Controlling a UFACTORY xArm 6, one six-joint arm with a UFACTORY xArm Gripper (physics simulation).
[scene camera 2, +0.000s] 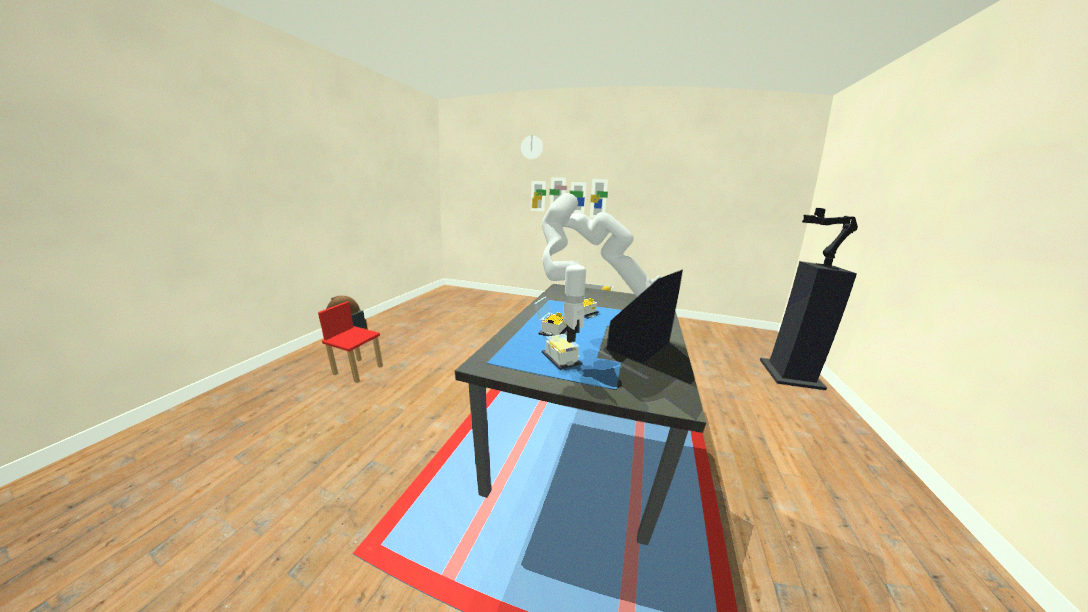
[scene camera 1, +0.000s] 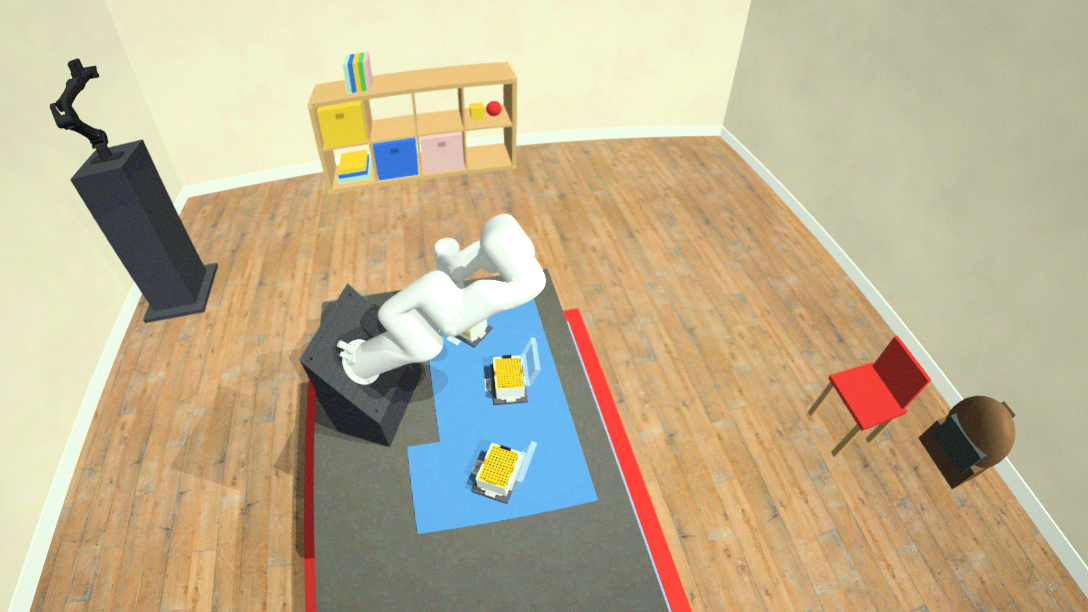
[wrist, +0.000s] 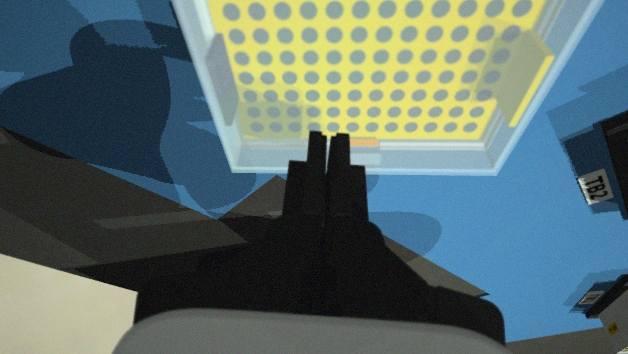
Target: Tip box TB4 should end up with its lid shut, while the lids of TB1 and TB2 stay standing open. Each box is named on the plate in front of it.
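Places are measured from the arm's base along level axes (x ahead, y left, z up), in metres.
Pixels of known places: gripper, fingertip midpoint: (scene camera 2: 570, 341) (wrist: 326, 155); arm's base, link origin: (scene camera 2: 648, 294) (scene camera 1: 360, 362).
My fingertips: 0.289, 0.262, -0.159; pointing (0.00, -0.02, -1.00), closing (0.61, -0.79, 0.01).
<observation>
Ahead of a thing's pixels: the offset from my fingertips to its top centre, as dx, dy, dz. "pt": to the spot under its first point. Level surfaces: height alone.
The box near the gripper, its name plate unreadable here, shows its yellow rack @[+0.032, +0.008, +0.001] (wrist: 345, 77) through a clear lid @[pt +0.027, -0.037, +0.000] (wrist: 430, 164) that looks shut, lying down over it. The box @[+0.025, +0.000, +0.001] (scene camera 1: 474, 332) (scene camera 2: 563, 356) is partly hidden by the arm in scene camera 1. My gripper (wrist: 326, 155) (scene camera 2: 572, 337) is shut and empty, its tips over the lid's front edge; whether they touch it I cannot tell. The middle box @[+0.129, -0.250, -0.002] (scene camera 1: 509, 376) (scene camera 2: 552, 325), beside plate TB2 @[pt +0.063, -0.239, -0.075] (wrist: 595, 187), has its lid @[pt +0.200, -0.253, +0.020] (scene camera 1: 531, 361) standing open. The third box @[+0.024, -0.549, -0.010] (scene camera 1: 499, 468) (scene camera 2: 589, 306) also has its lid (scene camera 1: 526, 461) open; its plate @[pt -0.022, -0.520, -0.075] (wrist: 591, 298) is blurred.
The boxes stand on a blue mat @[dz -0.077] (scene camera 1: 456, 506) (scene camera 2: 511, 360) on the dark table @[dz -0.080] (scene camera 1: 486, 570) (scene camera 2: 532, 386). The black arm base block (scene camera 1: 352, 407) (scene camera 2: 645, 323) stands beside the mat. A red chair (scene camera 1: 867, 392) (scene camera 2: 349, 337) and a wooden shelf unit (scene camera 1: 437, 79) stand apart from the table.
</observation>
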